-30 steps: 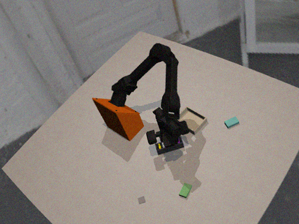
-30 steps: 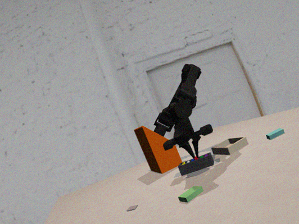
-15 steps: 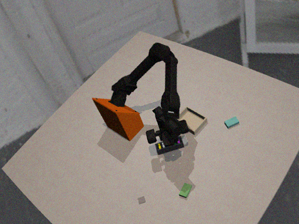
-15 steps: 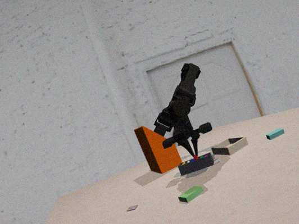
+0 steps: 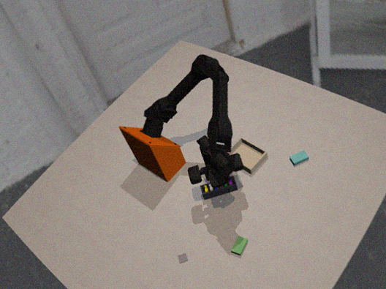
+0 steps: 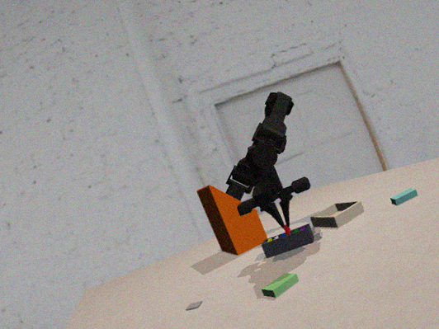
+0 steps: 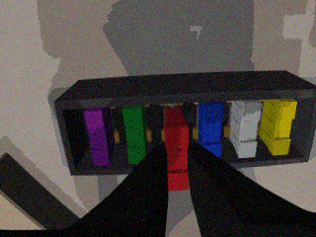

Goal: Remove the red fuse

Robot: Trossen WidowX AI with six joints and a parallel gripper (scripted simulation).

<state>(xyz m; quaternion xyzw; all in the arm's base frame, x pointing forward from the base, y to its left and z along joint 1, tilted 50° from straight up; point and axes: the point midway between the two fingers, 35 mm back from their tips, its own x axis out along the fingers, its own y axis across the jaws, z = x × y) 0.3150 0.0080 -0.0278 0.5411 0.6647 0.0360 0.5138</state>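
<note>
Right now my gripper tip is 30 mm above the green fuse, 10 mm to the right of it and 10 mm short of it. Round my gripper tip: white fuse: 30 mm to the right, 30 mm below, 30 mm behind; then red fuse: 10 mm below; then blue fuse: 30 mm below, 10 mm to the right, 10 mm behind.
</note>
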